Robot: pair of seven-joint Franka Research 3 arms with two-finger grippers.
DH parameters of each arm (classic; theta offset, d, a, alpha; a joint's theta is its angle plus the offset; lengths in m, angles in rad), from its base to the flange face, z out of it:
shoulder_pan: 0 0.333 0 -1.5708
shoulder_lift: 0 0 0 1.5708
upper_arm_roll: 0 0.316 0.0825 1.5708
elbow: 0 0 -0.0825 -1.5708
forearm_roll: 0 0.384 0 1.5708
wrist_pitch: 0 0 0.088 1.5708
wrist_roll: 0 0.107 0 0
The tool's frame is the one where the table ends.
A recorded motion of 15 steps. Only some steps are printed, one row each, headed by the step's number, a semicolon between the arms.
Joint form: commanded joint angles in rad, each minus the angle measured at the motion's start. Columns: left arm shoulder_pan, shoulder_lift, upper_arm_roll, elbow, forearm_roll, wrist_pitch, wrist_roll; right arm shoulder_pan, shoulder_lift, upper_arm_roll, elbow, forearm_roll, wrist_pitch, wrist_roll.
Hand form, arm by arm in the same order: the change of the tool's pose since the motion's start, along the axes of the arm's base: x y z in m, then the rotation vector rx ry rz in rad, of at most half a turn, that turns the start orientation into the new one. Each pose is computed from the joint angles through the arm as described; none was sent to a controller.
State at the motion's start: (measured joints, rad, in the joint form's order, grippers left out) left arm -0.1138 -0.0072 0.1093 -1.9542 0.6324 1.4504 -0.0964; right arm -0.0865 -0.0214 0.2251 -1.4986 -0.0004 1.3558 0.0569
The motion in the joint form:
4: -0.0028 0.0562 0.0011 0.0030 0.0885 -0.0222 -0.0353; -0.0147 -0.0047 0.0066 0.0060 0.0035 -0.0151 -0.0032
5: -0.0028 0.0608 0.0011 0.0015 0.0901 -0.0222 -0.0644; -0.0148 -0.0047 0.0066 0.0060 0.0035 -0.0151 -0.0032
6: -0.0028 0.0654 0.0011 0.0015 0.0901 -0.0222 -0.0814; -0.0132 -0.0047 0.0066 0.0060 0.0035 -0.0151 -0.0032
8: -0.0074 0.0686 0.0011 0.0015 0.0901 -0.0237 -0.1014; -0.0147 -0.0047 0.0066 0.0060 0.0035 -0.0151 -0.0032
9: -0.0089 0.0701 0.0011 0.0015 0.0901 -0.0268 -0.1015; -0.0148 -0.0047 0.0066 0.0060 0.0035 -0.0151 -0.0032
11: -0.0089 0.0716 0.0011 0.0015 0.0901 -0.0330 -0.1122; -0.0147 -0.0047 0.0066 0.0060 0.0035 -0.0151 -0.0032
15: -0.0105 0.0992 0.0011 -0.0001 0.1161 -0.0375 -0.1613; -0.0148 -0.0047 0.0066 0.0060 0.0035 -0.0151 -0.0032
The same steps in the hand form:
4: 0.0075 0.0074 -0.0207 0.1083 0.0476 -0.0003; -0.0027 -0.0038 0.0039 0.0020 0.0049 -0.0046
5: 0.0078 0.0075 -0.0235 0.1225 0.0354 0.0179; -0.0027 -0.0039 0.0039 0.0020 0.0049 -0.0047
6: 0.0083 0.0075 -0.0258 0.1303 0.0293 0.0288; -0.0028 -0.0030 0.0039 0.0020 0.0049 -0.0031
8: 0.0088 0.0051 -0.0274 0.1397 0.0208 0.0379; -0.0027 -0.0038 0.0039 0.0020 0.0049 -0.0046
9: 0.0086 0.0045 -0.0281 0.1409 0.0245 0.0381; -0.0027 -0.0039 0.0039 0.0020 0.0049 -0.0047
11: 0.0080 0.0048 -0.0288 0.1475 0.0241 0.0484; -0.0027 -0.0038 0.0039 0.0020 0.0049 -0.0046
15: 0.0109 0.0061 -0.0414 0.1977 0.0232 0.0672; -0.0027 -0.0039 0.0039 0.0020 0.0049 -0.0047

